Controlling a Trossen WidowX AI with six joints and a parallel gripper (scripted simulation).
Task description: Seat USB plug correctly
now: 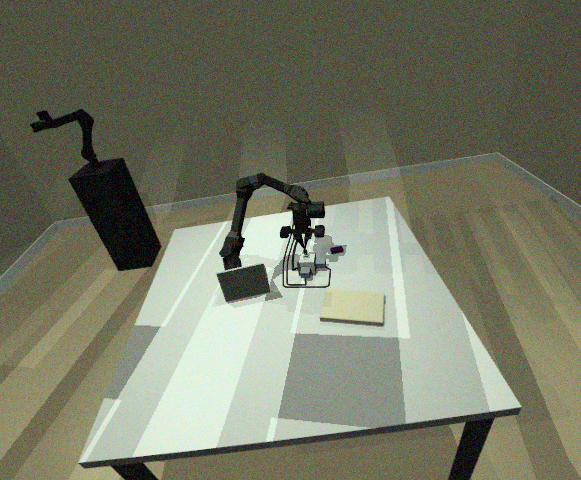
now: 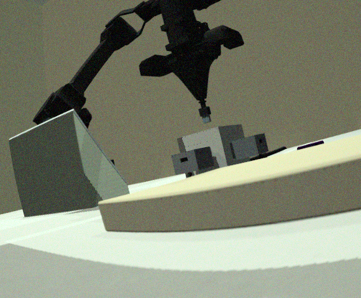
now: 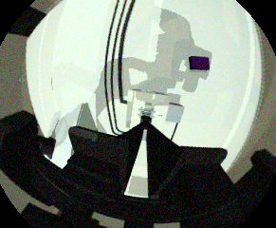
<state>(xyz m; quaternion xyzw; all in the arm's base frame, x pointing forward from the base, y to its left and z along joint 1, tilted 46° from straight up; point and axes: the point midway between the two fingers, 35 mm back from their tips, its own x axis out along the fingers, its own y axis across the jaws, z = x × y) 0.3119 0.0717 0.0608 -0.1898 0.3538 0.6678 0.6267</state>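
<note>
My gripper tip is 2 cm above the dark USB plug. From my gripper tip the other things lie so: flat cream slab (27 cm to the right, 16 cm ahead, 12 cm below); purple block (15 cm ahead, 12 cm below, 11 cm to the left).
</note>
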